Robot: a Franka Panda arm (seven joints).
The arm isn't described. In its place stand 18 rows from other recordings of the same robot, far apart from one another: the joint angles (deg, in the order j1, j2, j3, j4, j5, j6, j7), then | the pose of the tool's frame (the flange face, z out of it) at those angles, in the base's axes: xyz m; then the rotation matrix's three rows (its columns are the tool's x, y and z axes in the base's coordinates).
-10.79 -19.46 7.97 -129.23 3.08 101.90 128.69 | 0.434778 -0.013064 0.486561; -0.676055 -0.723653 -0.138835; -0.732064 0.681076 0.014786; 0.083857 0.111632 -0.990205
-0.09 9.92 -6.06 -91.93 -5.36 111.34 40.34 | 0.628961 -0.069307 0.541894; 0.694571 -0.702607 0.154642; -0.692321 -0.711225 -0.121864; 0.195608 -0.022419 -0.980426
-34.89 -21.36 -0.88 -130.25 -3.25 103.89 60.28 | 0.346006 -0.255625 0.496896; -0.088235 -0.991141 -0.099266; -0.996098 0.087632 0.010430; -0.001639 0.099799 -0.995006
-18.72 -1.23 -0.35 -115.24 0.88 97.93 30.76 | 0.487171 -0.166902 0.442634; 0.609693 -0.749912 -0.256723; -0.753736 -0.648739 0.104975; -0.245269 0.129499 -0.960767
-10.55 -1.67 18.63 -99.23 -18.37 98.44 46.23 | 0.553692 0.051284 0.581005; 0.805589 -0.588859 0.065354; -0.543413 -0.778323 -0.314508; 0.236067 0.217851 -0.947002
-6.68 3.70 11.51 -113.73 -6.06 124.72 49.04 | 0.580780 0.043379 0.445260; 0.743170 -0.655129 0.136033; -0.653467 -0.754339 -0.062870; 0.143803 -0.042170 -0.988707
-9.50 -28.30 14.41 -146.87 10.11 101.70 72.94 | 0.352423 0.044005 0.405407; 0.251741 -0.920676 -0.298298; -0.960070 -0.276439 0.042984; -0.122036 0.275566 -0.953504
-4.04 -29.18 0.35 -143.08 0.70 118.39 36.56 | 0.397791 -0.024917 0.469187; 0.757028 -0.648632 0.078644; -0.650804 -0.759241 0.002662; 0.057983 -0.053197 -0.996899
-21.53 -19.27 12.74 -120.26 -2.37 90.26 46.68 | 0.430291 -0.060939 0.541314; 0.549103 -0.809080 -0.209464; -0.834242 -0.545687 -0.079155; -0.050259 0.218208 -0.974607
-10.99 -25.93 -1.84 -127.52 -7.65 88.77 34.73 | 0.377787 -0.102498 0.533720; 0.673026 -0.699214 -0.241116; -0.730462 -0.679521 -0.068387; -0.116026 0.222152 -0.968084
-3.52 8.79 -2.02 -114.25 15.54 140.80 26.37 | 0.610319 -0.058638 0.417456; 0.711989 -0.618727 0.332038; -0.684726 -0.716563 0.132997; 0.155637 -0.322048 -0.933843
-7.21 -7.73 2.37 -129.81 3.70 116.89 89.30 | 0.485049 -0.037230 0.408684; -0.106657 -0.990669 -0.084854; -0.993026 0.101820 0.059428; -0.050234 0.090600 -0.994620
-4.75 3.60 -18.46 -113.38 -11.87 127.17 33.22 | 0.538243 -0.234960 0.455374; 0.630549 -0.769610 0.100544; -0.734736 -0.633624 -0.242246; 0.250142 0.078875 -0.964991
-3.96 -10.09 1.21 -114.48 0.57 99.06 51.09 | 0.495507 -0.022325 0.528315; 0.585083 -0.805679 -0.092513; -0.808523 -0.588368 0.010622; -0.062990 0.068584 -0.995655
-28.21 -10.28 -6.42 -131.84 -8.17 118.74 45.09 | 0.388839 -0.278429 0.416522; 0.252422 -0.962743 -0.096996; -0.967012 -0.247448 -0.060476; 0.034221 0.109062 -0.993446
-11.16 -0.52 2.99 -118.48 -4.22 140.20 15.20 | 0.573561 -0.082343 0.476828; 0.862805 -0.345890 0.368684; -0.332734 -0.937601 -0.100960; 0.380599 -0.035564 -0.924056
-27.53 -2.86 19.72 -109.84 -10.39 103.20 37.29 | 0.532948 -0.085667 0.506888; 0.740702 -0.665816 -0.089716; -0.669473 -0.720306 -0.181564; 0.056265 0.194548 -0.979278
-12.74 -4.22 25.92 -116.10 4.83 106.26 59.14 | 0.508159 0.129666 0.468671; 0.667551 -0.736036 -0.112371; -0.738685 -0.673622 0.024026; -0.093380 0.066968 -0.993376
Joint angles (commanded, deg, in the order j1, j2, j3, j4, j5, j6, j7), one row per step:
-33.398, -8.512, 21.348, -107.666, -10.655, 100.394, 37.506
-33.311, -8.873, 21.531, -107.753, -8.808, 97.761, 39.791
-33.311, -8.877, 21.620, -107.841, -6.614, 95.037, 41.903
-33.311, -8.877, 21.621, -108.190, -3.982, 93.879, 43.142
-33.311, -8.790, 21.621, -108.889, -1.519, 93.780, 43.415
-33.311, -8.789, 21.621, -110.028, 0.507, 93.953, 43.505
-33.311, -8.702, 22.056, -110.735, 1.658, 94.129, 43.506
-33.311, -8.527, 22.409, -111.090, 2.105, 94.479, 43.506
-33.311, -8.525, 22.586, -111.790, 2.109, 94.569, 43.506
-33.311, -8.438, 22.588, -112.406, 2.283, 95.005, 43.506
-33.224, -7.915, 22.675, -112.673, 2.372, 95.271, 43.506
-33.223, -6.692, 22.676, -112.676, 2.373, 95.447, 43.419
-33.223, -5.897, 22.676, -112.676, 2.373, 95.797, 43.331
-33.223, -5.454, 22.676, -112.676, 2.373, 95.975, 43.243
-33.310, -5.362, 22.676, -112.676, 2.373, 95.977, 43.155
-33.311, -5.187, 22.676, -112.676, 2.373, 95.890, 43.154
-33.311, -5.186, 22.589, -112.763, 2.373, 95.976, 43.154
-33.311, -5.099, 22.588, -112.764, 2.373, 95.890, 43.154
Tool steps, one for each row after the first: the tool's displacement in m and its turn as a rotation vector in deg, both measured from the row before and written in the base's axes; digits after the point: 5 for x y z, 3 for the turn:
-0.00532, 0.00614, -0.00231, 1.918, 1.433, -2.855
-0.00466, 0.00464, -0.00525, 2.419, 1.882, -2.864
-0.00207, 0.00464, -0.00509, 2.674, 0.748, -1.855
-0.00037, 0.00402, -0.00699, 2.541, 0.305, -0.760
-0.00120, 0.00337, -0.00927, 2.127, 0.509, -0.538
0.00032, 0.00562, -0.00651, 1.198, 0.386, 0.152
0.00121, 0.00345, -0.00404, 0.476, 0.089, 0.238
-0.00112, 0.00154, -0.00564, 0.099, 0.613, 0.136
-0.00027, -0.00002, -0.00513, 0.243, 0.215, -0.067
0.00158, 0.00066, -0.00605, 0.358, 0.428, 0.140
0.00350, -0.00211, -0.00965, 0.653, 0.851, 0.089
0.00268, -0.00142, -0.00604, 0.383, 0.319, 0.087
0.00143, -0.00077, -0.00340, 0.225, 0.192, 0.086
0.00009, -0.00091, -0.00075, 0.068, 0.071, -0.001
0.00022, -0.00024, -0.00153, 0.114, 0.231, 0.000
-0.00021, -0.00080, -0.00057, 0.006, -0.002, -0.090
0.00002, -0.00010, -0.00081, 0.065, 0.158, -0.001

